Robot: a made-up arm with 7 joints.
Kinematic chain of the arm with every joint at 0, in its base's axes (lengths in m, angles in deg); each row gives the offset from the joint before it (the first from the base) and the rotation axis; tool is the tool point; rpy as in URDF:
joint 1: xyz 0 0 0.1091 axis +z
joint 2: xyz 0 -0.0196 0.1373 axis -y
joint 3: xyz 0 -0.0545 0.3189 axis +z
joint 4: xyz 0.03 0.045 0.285 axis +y
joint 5: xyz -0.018 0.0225 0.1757 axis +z
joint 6: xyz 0 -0.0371 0.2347 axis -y
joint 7: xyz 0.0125 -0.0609 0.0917 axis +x
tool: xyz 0 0 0 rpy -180 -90 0
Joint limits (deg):
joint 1: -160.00..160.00
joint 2: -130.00..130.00
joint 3: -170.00..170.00
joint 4: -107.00..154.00
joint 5: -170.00..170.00
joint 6: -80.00..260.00
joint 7: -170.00..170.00
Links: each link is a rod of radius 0.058 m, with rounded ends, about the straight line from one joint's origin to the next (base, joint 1, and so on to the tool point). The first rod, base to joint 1, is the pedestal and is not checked.
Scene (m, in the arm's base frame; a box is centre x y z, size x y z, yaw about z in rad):
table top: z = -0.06
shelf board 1: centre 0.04 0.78 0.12 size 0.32 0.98 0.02 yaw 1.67
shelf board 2: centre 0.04 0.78 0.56 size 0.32 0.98 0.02 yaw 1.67
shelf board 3: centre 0.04 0.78 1 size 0.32 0.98 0.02 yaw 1.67
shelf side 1: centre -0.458 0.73 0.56 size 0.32 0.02 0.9 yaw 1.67
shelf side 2: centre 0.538 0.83 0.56 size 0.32 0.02 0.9 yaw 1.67
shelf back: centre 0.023 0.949 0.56 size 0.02 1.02 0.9 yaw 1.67
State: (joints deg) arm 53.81 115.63 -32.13 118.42 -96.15 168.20 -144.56
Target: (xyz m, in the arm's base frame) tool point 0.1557 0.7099 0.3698
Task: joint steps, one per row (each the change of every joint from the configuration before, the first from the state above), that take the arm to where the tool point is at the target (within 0.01 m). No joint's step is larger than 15 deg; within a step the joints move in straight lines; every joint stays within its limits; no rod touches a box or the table.
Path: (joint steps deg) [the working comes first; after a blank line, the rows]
Joints at the target: 84.52 -45.98 -22.12 107.07 -98.73 146.08 -144.56
Straight joint move there: touches shelf board 2.

1: 1.91 -13.62 0.87 2.42 -0.75 -1.97 0.00
2: 1.90 -13.63 0.87 2.42 -0.75 -1.98 0.00
3: 1.91 -13.62 0.87 2.42 -0.75 -1.97 0.00
4: 1.90 -13.63 0.86 2.42 -0.75 -1.97 0.00
5: 1.91 -13.62 0.87 2.42 -0.75 -1.98 0.00
6: 1.91 -13.62 0.87 2.42 -0.74 -1.97 0.00
7: 1.90 -13.63 0.87 2.41 -0.75 -1.97 0.00
8: 1.91 -13.62 0.87 2.42 -0.75 -1.98 0.00
9: 1.91 -13.63 0.87 2.42 -0.75 -1.97 0.00
10: 1.90 -13.62 0.87 2.42 -0.75 -1.97 0.00
11: 1.91 -13.62 0.87 2.42 -0.75 -1.97 0.00
12: 3.25 -3.92 0.15 -12.65 1.89 -0.14 0.00
13: 3.24 -3.92 0.15 -12.66 1.88 -0.14 0.00
14: 3.25 -3.91 0.15 -12.65 1.89 -0.14 0.00

